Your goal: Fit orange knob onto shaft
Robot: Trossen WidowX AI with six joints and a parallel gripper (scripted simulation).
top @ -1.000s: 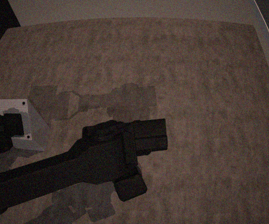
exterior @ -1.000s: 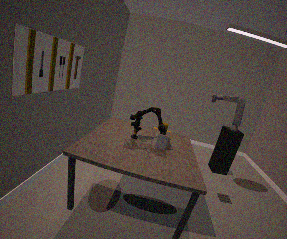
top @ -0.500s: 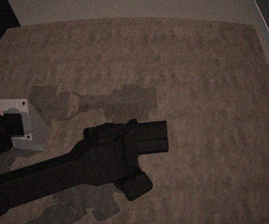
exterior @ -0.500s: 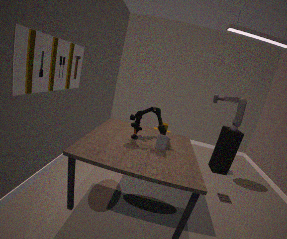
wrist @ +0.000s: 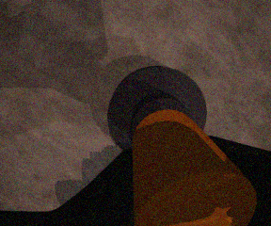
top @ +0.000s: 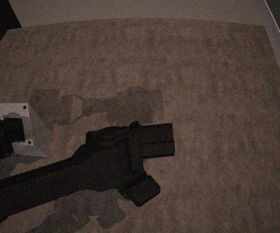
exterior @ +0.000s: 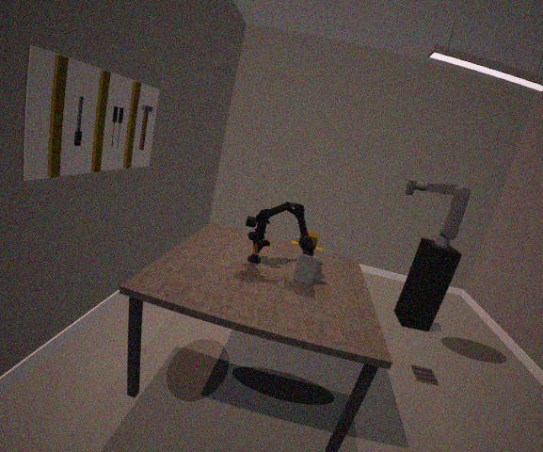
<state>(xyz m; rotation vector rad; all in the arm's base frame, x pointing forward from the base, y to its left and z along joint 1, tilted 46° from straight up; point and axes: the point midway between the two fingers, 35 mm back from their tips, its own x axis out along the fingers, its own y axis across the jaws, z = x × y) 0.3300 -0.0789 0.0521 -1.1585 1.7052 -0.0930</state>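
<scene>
Right now my gripper tip is 30 mm below the orange knob. Round my gripper tip: D-shaft pedestal 40 mm below.
</scene>
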